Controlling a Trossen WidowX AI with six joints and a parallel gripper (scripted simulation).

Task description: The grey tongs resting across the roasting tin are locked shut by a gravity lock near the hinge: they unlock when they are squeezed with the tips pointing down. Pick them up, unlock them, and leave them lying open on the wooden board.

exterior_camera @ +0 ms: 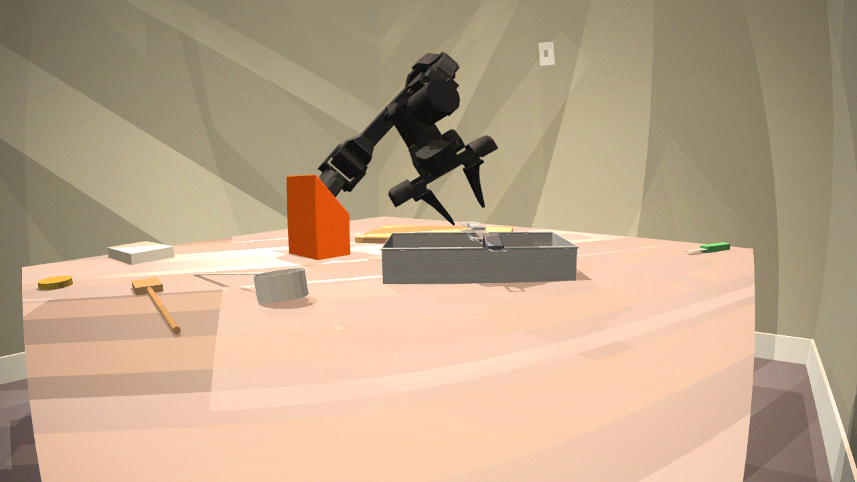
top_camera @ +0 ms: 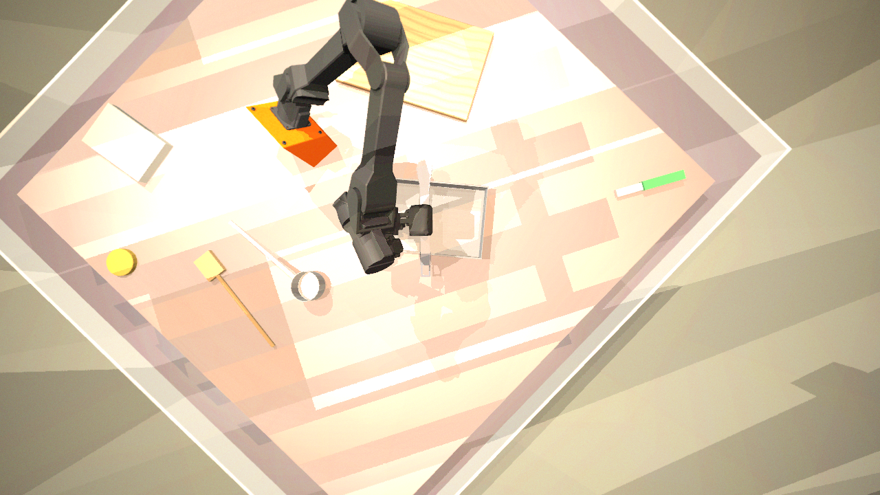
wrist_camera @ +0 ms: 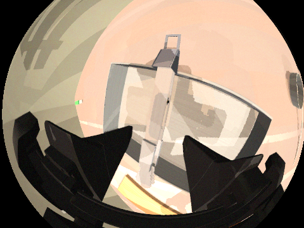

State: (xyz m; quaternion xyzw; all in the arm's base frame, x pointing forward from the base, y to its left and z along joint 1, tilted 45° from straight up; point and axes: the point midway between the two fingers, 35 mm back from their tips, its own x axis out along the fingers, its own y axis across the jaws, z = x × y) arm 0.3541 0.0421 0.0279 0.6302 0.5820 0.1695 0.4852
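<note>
Right now the grey roasting tin is 7 cm below my gripper tip and 3 cm to the left of it. Round my gripper tip: pale block: 64 cm behind, 44 cm to the right, 8 cm below; wooden board: 35 cm behind, 28 cm to the left, 9 cm below; green-handled tool: 53 cm to the left, 29 cm ahead, 9 cm below.
</note>
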